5 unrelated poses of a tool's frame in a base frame.
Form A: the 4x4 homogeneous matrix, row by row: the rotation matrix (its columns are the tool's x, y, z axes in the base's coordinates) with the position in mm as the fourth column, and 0 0 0 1 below. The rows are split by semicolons.
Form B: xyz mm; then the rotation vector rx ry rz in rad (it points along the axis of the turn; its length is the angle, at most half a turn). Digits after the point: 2 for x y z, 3 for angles.
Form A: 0.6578 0.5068 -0.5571 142.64; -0.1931 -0.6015 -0.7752 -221.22; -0.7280 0.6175 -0.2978 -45.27; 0 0 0 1
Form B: 142.64 -221.22 -45.27 1.990 0.244 -1.000
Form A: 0.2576 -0.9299 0.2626 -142.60; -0.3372 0.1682 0.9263 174.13; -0.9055 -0.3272 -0.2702 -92.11; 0 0 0 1
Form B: -142.60 174.13 -92.11 -1.387 1.293 0.656
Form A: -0.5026 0.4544 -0.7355 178.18; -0.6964 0.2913 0.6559 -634.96; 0.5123 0.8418 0.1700 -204.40; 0 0 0 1
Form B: 178.18 -634.96 -204.40 0.231 -1.548 -1.428
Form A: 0.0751 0.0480 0.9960 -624.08; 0.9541 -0.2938 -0.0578 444.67; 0.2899 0.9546 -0.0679 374.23; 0 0 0 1
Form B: -624.08 444.67 374.23 1.501 1.047 1.343
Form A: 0.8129 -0.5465 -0.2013 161.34; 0.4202 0.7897 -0.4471 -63.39; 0.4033 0.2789 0.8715 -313.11; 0 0 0 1
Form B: 161.34 -63.39 -313.11 0.399 -0.332 0.531
